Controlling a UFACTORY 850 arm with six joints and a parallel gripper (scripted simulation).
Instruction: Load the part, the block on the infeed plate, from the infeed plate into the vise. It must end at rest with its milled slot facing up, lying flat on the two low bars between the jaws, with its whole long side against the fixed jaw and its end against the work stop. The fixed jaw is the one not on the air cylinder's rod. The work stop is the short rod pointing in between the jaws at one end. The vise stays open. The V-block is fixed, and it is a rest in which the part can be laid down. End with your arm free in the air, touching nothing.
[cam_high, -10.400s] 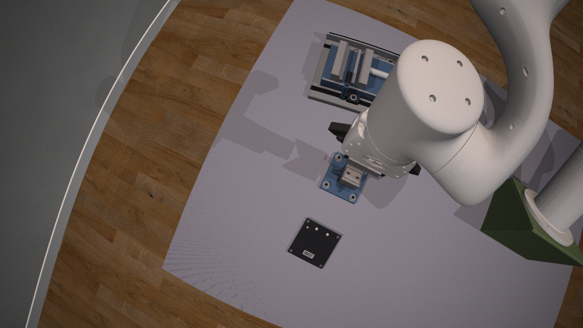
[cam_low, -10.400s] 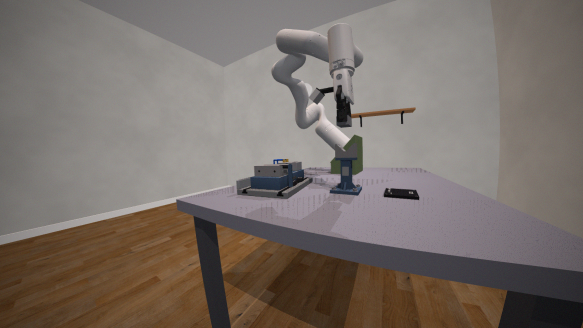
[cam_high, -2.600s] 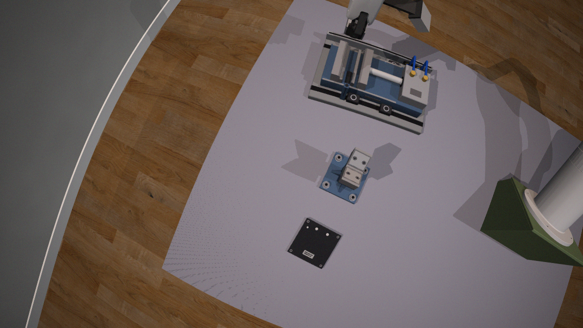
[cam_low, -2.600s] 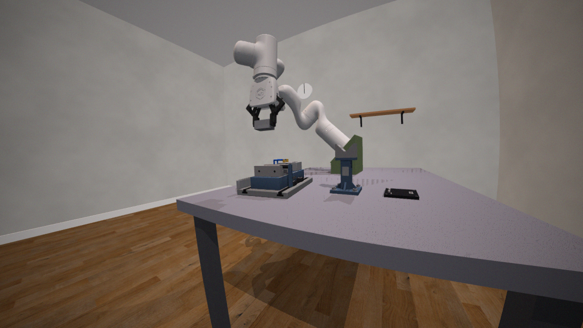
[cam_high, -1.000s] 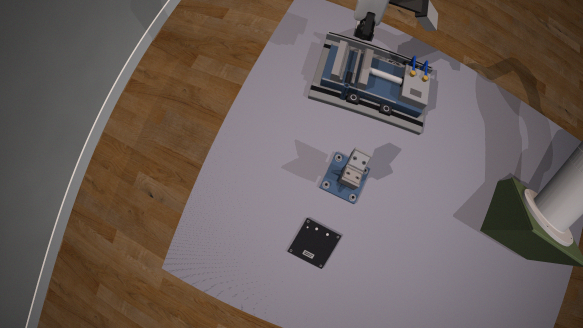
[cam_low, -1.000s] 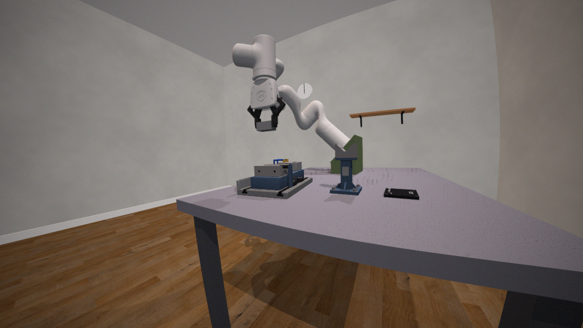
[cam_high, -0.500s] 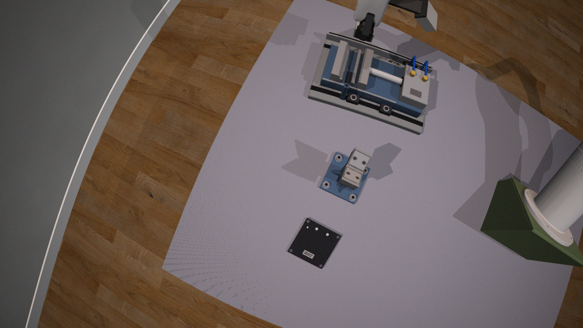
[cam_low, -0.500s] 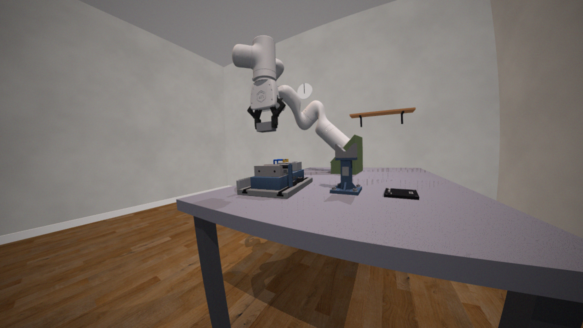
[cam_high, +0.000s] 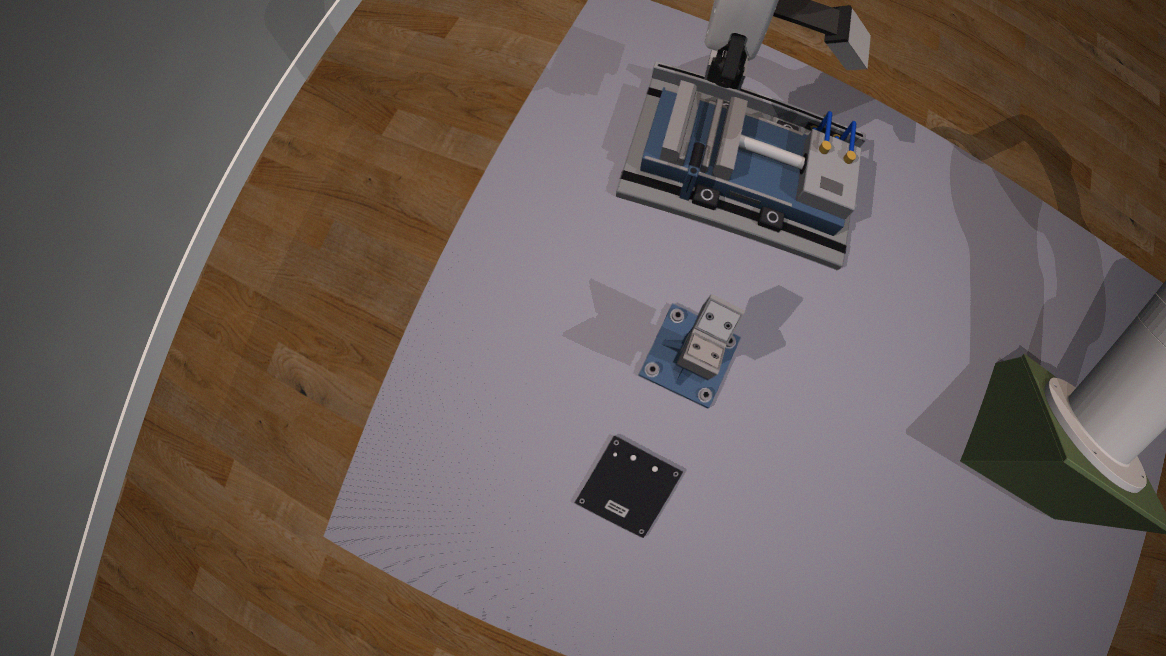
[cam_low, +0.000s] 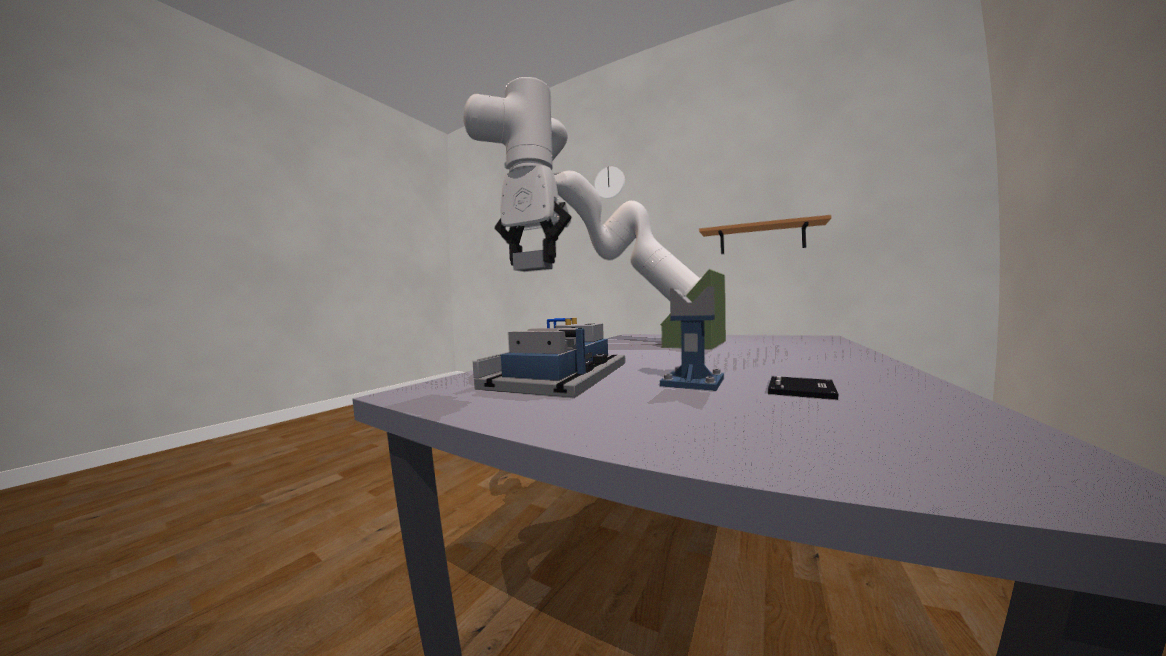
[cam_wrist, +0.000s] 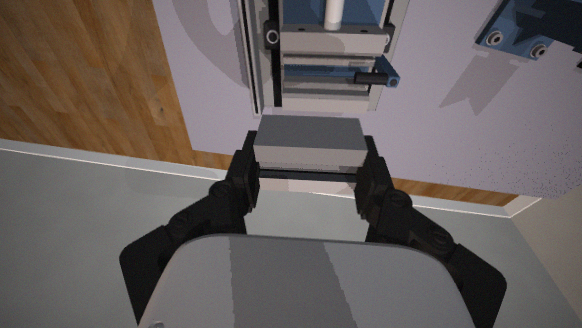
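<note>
Now: hand 3 cm short of the fixed jaw, 2 cm to the right of it and 15 cm above it. Also, from my hand: moving jaw (3 cm behind, 2 cm to the left, 15 cm below); then work stop (7 cm to the left, 14 cm below); then part (right at my hand).
</note>
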